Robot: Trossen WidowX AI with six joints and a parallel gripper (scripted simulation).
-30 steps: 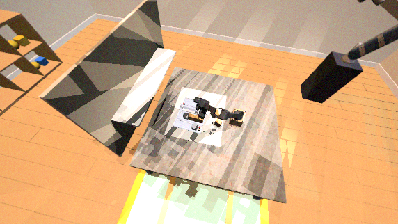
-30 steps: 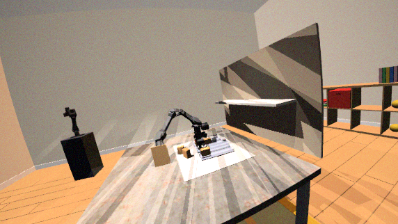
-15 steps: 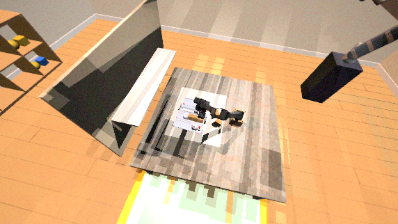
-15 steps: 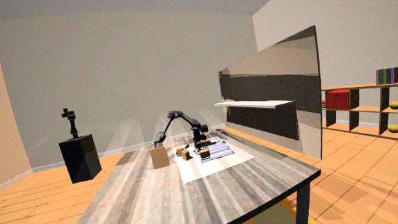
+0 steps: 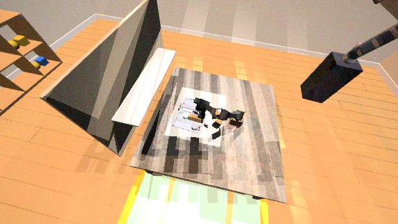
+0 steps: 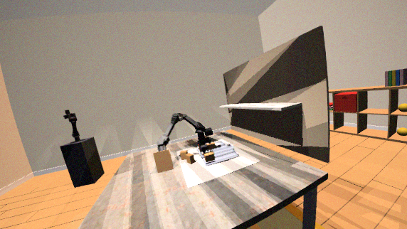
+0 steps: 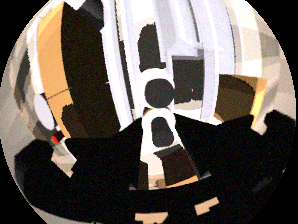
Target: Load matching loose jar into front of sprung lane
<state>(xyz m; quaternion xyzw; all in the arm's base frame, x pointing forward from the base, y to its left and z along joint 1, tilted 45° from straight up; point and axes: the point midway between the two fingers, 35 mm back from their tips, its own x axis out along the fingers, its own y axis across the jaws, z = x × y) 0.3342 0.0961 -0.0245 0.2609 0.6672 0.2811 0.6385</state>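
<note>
The lane unit is 14 cm ahead of my gripper tip, 2 cm to the right of it and 1 cm below it. Round my gripper tip: shelf 50 cm ahead, 3 cm to the left, 34 cm above.
</note>
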